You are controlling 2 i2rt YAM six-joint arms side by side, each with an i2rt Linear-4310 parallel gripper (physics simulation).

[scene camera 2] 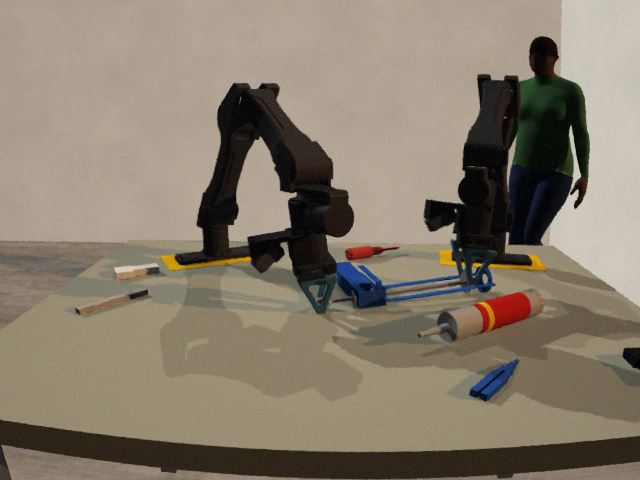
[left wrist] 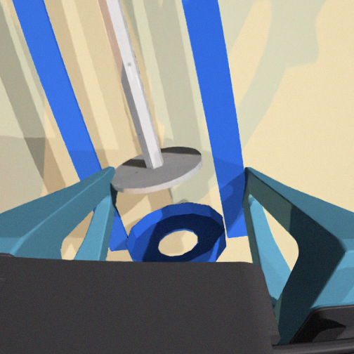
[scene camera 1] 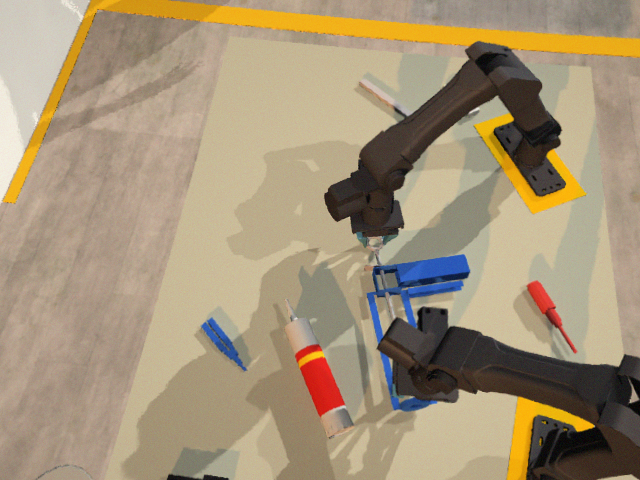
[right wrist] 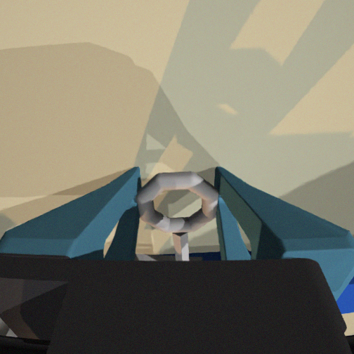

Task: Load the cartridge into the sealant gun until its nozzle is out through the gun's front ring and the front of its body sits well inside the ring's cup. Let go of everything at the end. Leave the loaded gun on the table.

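Seen in the pictures: left gripper, between the fingertips: (scene camera 2: 467,281) (scene camera 1: 414,385); right gripper, between the fingertips: (scene camera 2: 319,309) (scene camera 1: 373,244); left arm's base, origin of its link: (scene camera 1: 548,479); right arm's base, origin of its link: (scene camera 2: 216,257) (scene camera 1: 527,158).
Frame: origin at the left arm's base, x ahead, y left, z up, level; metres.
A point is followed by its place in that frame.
The blue sealant gun (scene camera 1: 434,269) @[x 0.265, y -0.312, z 0.034 m] (scene camera 2: 356,281) @[x 0.321, y -0.292, z 0.033 m] (left wrist: 211,100) lies on the table. Its front ring (scene camera 1: 410,405) @[x 0.251, y -0.034, z 0.046 m] (left wrist: 212,235) is at the bottom in scene camera 1. The grey plunger disc (left wrist: 175,177) stands close behind the ring, on the rod (left wrist: 137,95) between the rails. My left gripper (scene camera 2: 473,283) @[x 0.250, y -0.077, z 0.024 m] (left wrist: 179,177) is shut on the gun's frame, across both rails near the ring. My right gripper (scene camera 1: 375,249) @[x 0.397, y -0.348, z 0.001 m] (scene camera 2: 321,310) @[x 0.397, y -0.348, z 0.001 m] (right wrist: 177,177) is shut on the rod's pull ring (right wrist: 180,179). The red and white cartridge (scene camera 1: 320,379) @[x 0.414, y -0.028, z 0.050 m] (scene camera 2: 509,311) @[x 0.432, y -0.015, z 0.035 m] lies beside the gun, outside it, nozzle toward the handle end.
Blue tweezers (scene camera 1: 222,342) @[x 0.617, y -0.048, z 0.010 m] (scene camera 2: 493,382) @[x 0.636, y -0.058, z 0.010 m] lie beyond the cartridge. A red screwdriver (scene camera 1: 541,298) @[x 0.056, y -0.317, z 0.025 m] (scene camera 2: 361,252) @[x 0.064, y -0.318, z 0.018 m] lies on the gun's other side. A thin stick (scene camera 1: 379,96) @[x 0.489, y -0.736, z 0.009 m] (scene camera 2: 111,302) @[x 0.484, y -0.733, z 0.006 m] and a white and black piece (scene camera 2: 136,271) @[x 0.310, y -0.781, z 0.011 m] lie near the right arm. A dark object (scene camera 2: 632,356) @[x 0.544, y 0.173, z 0.014 m] is at the right edge.
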